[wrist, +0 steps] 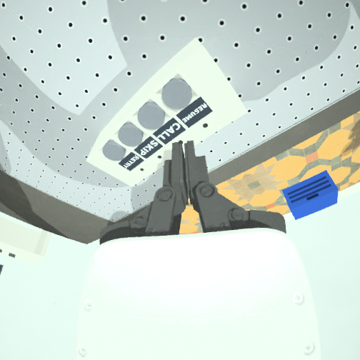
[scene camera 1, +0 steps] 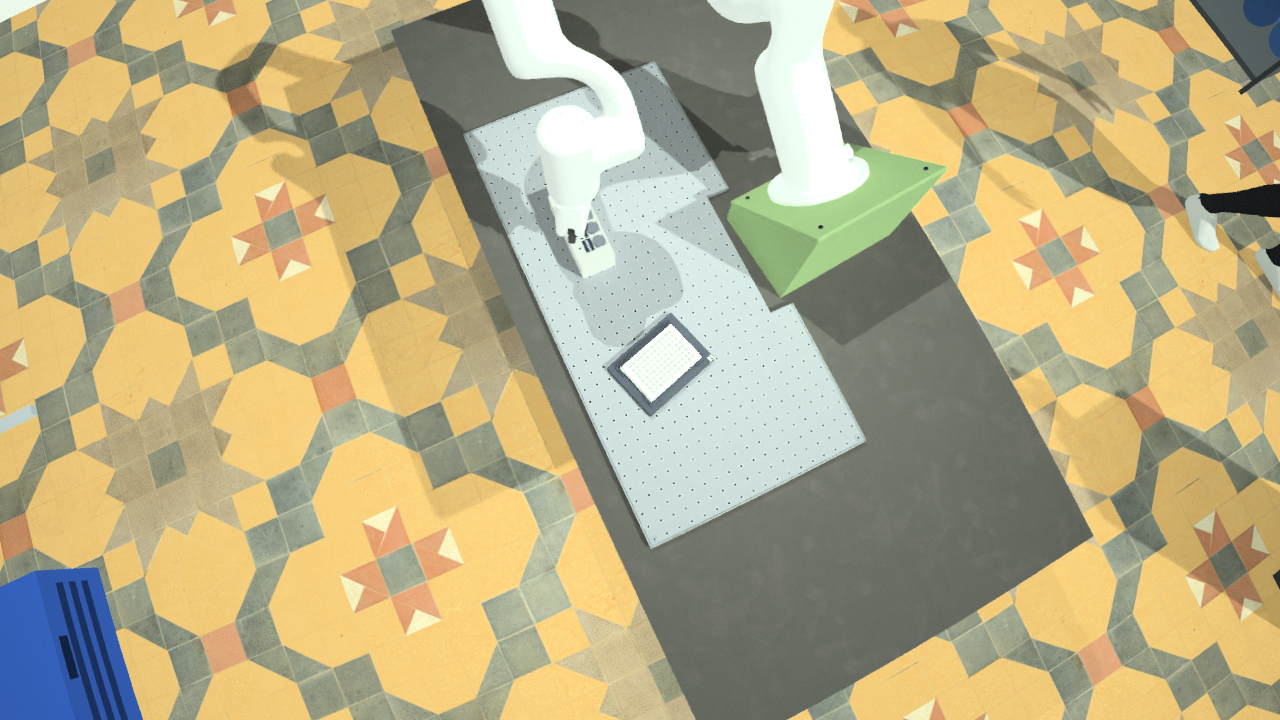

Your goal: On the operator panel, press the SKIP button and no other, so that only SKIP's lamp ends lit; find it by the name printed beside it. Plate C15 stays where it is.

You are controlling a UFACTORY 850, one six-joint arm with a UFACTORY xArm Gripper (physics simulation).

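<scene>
The cream operator panel (scene camera 1: 594,261) (wrist: 216,82) stands on the perforated board. In the wrist view its four round grey buttons run beside dark labels: RETRY (wrist: 131,164), SKIP (wrist: 148,149), CALL (wrist: 170,130) and RESUME (wrist: 196,112). The SKIP button (wrist: 130,133) lies between the RETRY button (wrist: 114,150) and the CALL button (wrist: 151,115). The small lamp dots that show look dark; the fingers may hide some. My gripper (scene camera 1: 572,236) (wrist: 184,154) is shut and empty, over the panel's label side. A white plate (scene camera 1: 660,362), its name unreadable, sits in a dark holder.
The light perforated board (scene camera 1: 751,429) lies on a dark mat (scene camera 1: 930,501). The green arm base (scene camera 1: 778,246) stands to the right of the panel in the scene view. A blue box (scene camera 1: 53,635) (wrist: 312,195) stands on the tiled floor.
</scene>
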